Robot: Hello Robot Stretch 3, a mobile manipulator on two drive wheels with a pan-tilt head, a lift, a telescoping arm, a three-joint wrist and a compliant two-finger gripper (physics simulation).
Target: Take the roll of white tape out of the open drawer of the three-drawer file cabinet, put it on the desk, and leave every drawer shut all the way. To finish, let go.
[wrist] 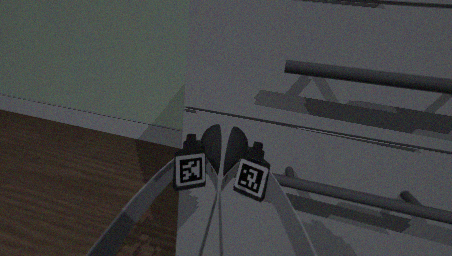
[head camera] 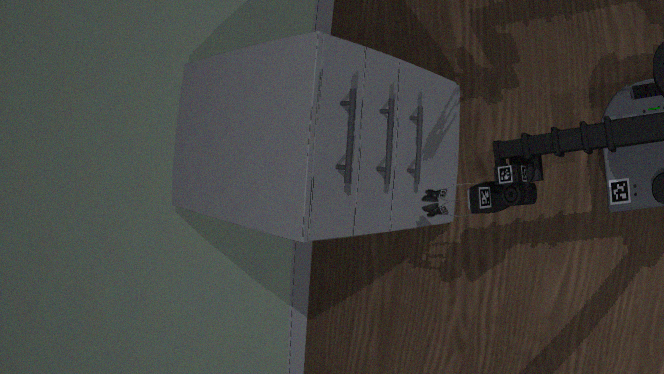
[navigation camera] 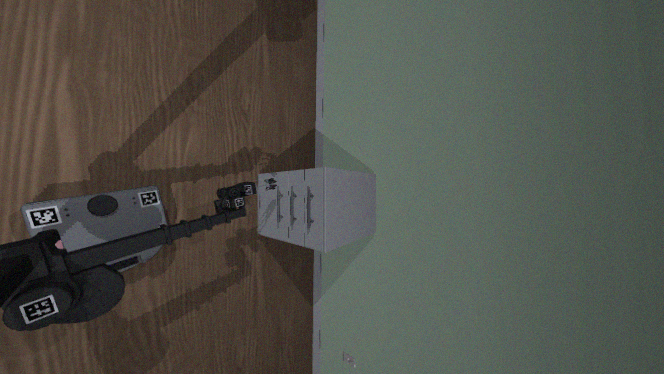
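The grey three-drawer file cabinet [head camera: 245, 140] [navigation camera: 350, 205] [wrist: 240, 45] stands against the green wall. Its top handle [head camera: 351, 135] [navigation camera: 310, 207], middle handle [head camera: 389, 140] [navigation camera: 293, 207] and bottom handle [head camera: 419, 145] [navigation camera: 279, 207] show in the head and navigation views. The drawer fronts look flush, with thin seams between them. My gripper [head camera: 427, 202] [navigation camera: 270, 183] [wrist: 224, 143] is nearly closed, with a thin gap and nothing seen between the fingertips. It is in front of the lower cabinet face, near its side edge and beside the end of the bottom handle. The white tape and the desk do not show.
The green wall [head camera: 90, 200] [navigation camera: 475, 200] [wrist: 85, 55] rises behind the cabinet, with a grey baseboard [head camera: 300, 320] [navigation camera: 317, 300] [wrist: 90, 117] along the wooden floor [head camera: 500, 320] [navigation camera: 200, 340] [wrist: 60, 190]. My wheeled base [head camera: 632, 165] [navigation camera: 125, 215] stands before the cabinet.
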